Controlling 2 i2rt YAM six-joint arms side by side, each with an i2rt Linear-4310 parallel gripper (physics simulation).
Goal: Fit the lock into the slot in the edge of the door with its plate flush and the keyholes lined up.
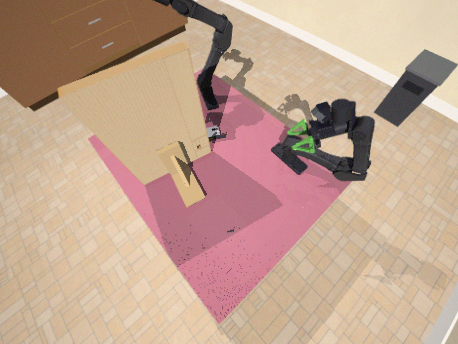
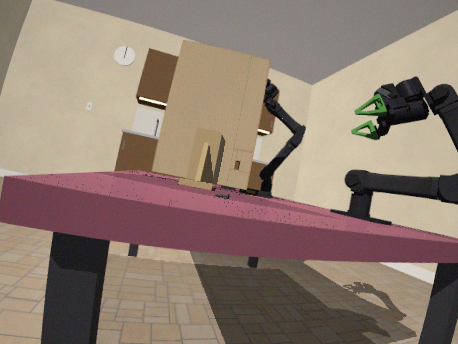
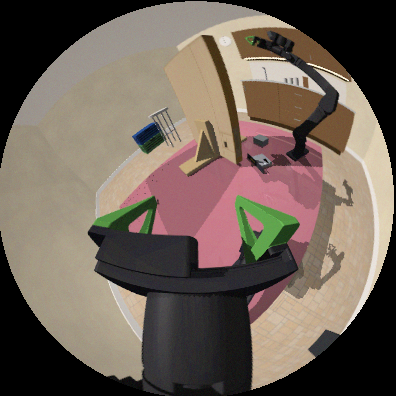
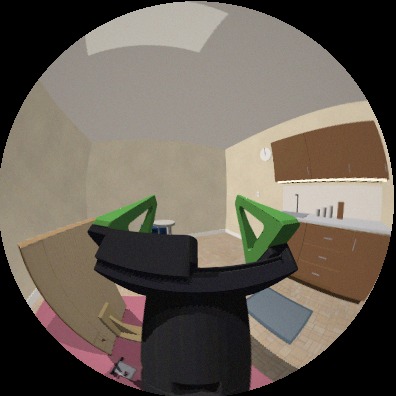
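Seen in the pictures: left gripper, fingertip midpoint: [image 1: 289,140] [image 2: 353,122] [image 3: 195,199]; right gripper, fingertip midpoint: [image 4: 195,198]; left arm's base, origin of the base link: [image 1: 288,158] [image 2: 357,217]; right arm's base, origin of the base link: [image 1: 209,98] [image 3: 297,152].
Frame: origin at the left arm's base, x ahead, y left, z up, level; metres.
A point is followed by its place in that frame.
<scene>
The tan wooden door [image 1: 140,110] @[x 0.494, y -0.327, z 0.439 m] [image 2: 210,100] @[x 0.494, y -0.326, z 0.341 m] [image 3: 200,85] @[x 0.397, y -0.309, z 0.386 m] [image 4: 70,285] @[x 0.396, y -0.354, z 0.413 m] stands upright on the pink table. A keyhole shows low in its face near the edge; the slot in the edge is too small to make out. The grey lock [image 1: 214,132] @[x 0.194, y -0.381, z 0.019 m] [image 3: 261,161] @[x 0.191, y -0.376, z 0.020 m] [image 4: 123,370] lies on the table beside the door's edge, apart from it. My left gripper [image 1: 296,137] @[x 0.104, y 0.026, z 0.279 m] [image 2: 353,121] @[x 0.104, y 0.026, z 0.279 m] [image 3: 195,199] @[x 0.104, y 0.026, z 0.279 m] is open and empty, raised above the table and well away from the lock. My right gripper [image 3: 251,39] [image 4: 195,198] @[x 0.297, y -0.724, z 0.675 m] is open and empty, held high, with the lock far below it.
A wooden bracket [image 1: 188,192] @[x 0.510, y -0.178, z 0.018 m] [image 2: 197,183] @[x 0.503, y -0.117, z 0.013 m] [image 3: 192,167] @[x 0.465, y -0.159, z 0.018 m] supports the door's face. A small grey block [image 3: 260,140] @[x 0.272, y -0.545, z 0.032 m] lies on the pink table [image 1: 255,210] @[x 0.321, y 0.092, z 0.000 m] [image 2: 150,220] @[x 0.596, y 0.326, z -0.016 m] behind the lock. A small dark piece [image 1: 230,230] @[x 0.472, y 0.093, z 0.006 m] [image 2: 223,196] @[x 0.473, y 0.096, z 0.003 m] lies on the table in front of the door.
</scene>
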